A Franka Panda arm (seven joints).
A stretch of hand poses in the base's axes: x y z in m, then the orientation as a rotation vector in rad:
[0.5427, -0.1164, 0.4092, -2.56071, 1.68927, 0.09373]
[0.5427, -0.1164, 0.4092, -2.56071, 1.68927, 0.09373]
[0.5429, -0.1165, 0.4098, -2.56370, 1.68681, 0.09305]
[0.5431, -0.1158, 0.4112, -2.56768, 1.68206, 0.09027]
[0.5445, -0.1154, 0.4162, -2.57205, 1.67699, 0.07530]
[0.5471, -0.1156, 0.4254, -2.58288, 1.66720, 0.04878]
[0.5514, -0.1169, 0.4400, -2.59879, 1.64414, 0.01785]
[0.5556, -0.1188, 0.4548, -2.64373, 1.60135, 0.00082]
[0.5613, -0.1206, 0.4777, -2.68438, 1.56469, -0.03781]
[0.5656, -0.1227, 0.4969, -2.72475, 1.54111, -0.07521]
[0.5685, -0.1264, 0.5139, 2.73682, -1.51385, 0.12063]
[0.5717, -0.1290, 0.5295, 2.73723, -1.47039, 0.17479]
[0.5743, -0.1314, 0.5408, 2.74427, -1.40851, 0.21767]
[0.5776, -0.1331, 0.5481, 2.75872, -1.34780, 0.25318]
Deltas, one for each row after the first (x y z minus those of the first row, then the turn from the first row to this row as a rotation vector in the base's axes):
[0.0000, 0.0000, 0.0000, 0.00000, 0.00000, 0.00000]
[0.0002, -0.0001, 0.0006, -0.00118, 0.00012, 0.00242]
[0.0004, 0.0006, 0.0020, -0.00269, -0.00124, 0.00638]
[0.0018, 0.0010, 0.0070, -0.00845, -0.00931, 0.01035]
[0.0044, 0.0008, 0.0162, -0.02061, -0.02239, 0.01900]
[0.0087, -0.0005, 0.0308, -0.03212, -0.03966, 0.03648]
[0.0129, -0.0024, 0.0456, -0.05101, -0.04214, 0.07546]
[0.0186, -0.0042, 0.0685, -0.07819, -0.05543, 0.10879]
[0.0229, -0.0063, 0.0877, -0.11105, -0.06328, 0.13467]
[0.0258, -0.0100, 0.1047, -0.14528, -0.07636, 0.15324]
[0.0290, -0.0126, 0.1203, -0.17947, -0.09717, 0.17703]
[0.0316, -0.0150, 0.1316, -0.21147, -0.11189, 0.21397]
[0.0349, -0.0167, 0.1389, -0.23389, -0.12721, 0.25274]

